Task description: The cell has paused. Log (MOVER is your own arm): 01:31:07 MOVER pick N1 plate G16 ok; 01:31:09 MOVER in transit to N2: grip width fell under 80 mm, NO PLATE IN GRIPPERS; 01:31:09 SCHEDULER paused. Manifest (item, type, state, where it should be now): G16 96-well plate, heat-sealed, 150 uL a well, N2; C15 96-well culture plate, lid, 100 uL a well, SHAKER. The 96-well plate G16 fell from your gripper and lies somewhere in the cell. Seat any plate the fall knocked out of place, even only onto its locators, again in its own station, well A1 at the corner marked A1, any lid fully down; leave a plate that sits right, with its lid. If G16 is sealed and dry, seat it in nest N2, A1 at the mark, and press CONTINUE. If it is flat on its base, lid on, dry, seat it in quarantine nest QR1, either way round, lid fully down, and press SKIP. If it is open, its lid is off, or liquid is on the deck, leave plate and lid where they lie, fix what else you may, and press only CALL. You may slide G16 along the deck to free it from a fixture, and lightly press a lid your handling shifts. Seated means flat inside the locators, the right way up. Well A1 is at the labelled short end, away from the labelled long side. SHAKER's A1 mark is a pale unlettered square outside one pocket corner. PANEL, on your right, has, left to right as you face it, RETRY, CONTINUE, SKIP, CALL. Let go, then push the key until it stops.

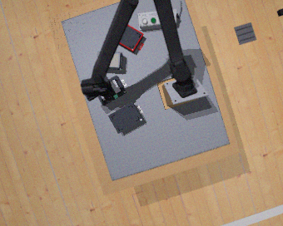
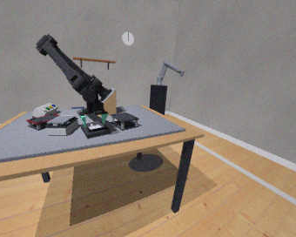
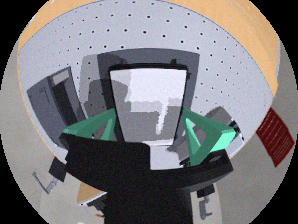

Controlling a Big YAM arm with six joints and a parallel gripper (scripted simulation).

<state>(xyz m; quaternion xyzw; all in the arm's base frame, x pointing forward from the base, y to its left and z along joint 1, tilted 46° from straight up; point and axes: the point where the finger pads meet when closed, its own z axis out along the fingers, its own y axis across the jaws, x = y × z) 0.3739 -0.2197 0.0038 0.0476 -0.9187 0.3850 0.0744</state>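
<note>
Right now the plate G16 is right at my hand. Also, from my hand: red-framed nest (260 mm to the right, 210 mm behind); then lidded plate (160 mm to the right, 70 mm behind, 30 mm above).
</note>
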